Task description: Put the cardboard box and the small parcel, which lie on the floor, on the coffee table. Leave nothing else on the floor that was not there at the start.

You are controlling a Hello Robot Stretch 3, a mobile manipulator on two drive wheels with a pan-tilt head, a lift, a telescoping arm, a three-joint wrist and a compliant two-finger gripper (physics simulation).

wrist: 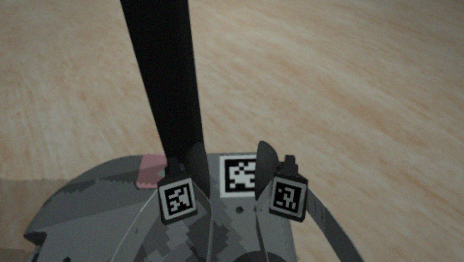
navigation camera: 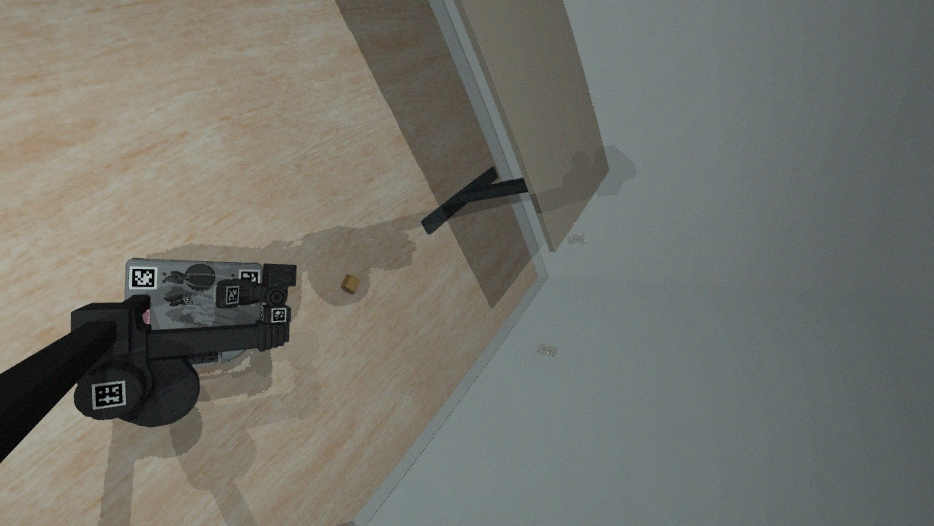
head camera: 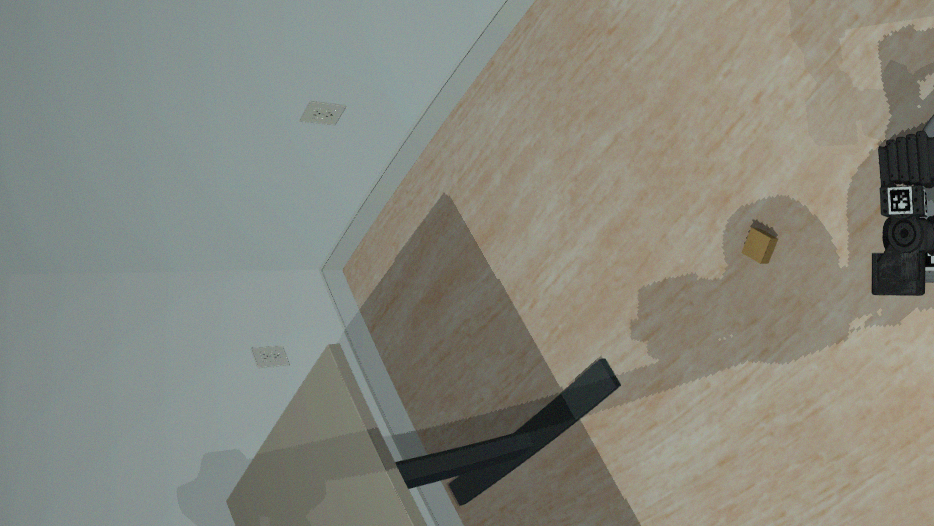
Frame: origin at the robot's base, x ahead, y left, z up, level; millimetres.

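Where they show: gripper, fingertip midpoint: [wrist: 230,161] [navigation camera: 166,288]; robot's base, origin of the base link: [navigation camera: 200,275].
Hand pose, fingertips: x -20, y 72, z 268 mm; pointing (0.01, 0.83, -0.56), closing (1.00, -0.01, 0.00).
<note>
Each offset is from my fingertips to the top centre of the thing. Level surfaces: height alone.
A small orange-brown box @(dx -2, dy -603, dz -218 mm) [head camera: 758,245] [navigation camera: 350,283] lies on the floor in the robot's shadow; I cannot tell whether it is the cardboard box or the small parcel. No second box shows. A table with a beige top @(dz +452 mm) [head camera: 313,398] [navigation camera: 522,84] and a dark splayed leg [head camera: 535,434] [navigation camera: 460,202] stands against the wall; it may be the coffee table. My gripper [navigation camera: 171,288] [wrist: 230,161] is open and empty, folded back over the robot's base, apart from the box. In the head camera view part of the wrist shows at the right edge, its fingers out of frame.
Pale walls meet in a corner beside the table's end, with wall outlets @(dx -380, dy -1622, dz +189 mm) [head camera: 323,113] [navigation camera: 547,350] on them. The table's shadow falls on the floor along the wall. The robot's grey base [wrist: 90,220] and dark mast [wrist: 167,75] show behind and below the fingers in the wrist view.
</note>
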